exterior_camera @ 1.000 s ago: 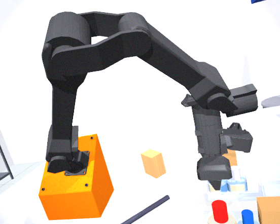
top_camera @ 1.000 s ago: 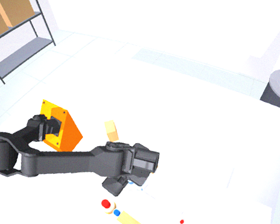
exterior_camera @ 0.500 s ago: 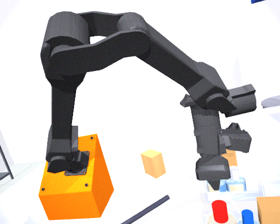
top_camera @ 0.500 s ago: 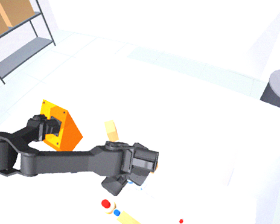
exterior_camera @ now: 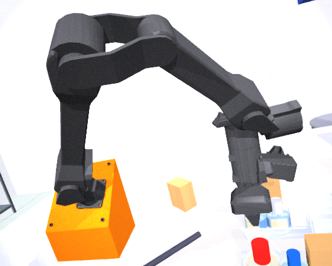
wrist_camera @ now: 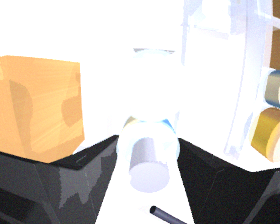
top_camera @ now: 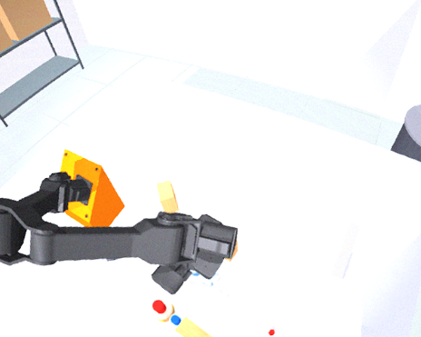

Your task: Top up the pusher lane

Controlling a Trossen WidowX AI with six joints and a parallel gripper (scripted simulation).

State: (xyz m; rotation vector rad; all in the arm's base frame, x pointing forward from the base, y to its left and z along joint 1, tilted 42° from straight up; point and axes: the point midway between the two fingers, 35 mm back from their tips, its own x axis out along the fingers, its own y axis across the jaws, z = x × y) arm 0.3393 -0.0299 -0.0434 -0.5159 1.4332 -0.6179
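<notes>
Now: the dark rod 17 cm behind my gripper tip, 5 cm to the right of it and 2 cm below it.
</notes>
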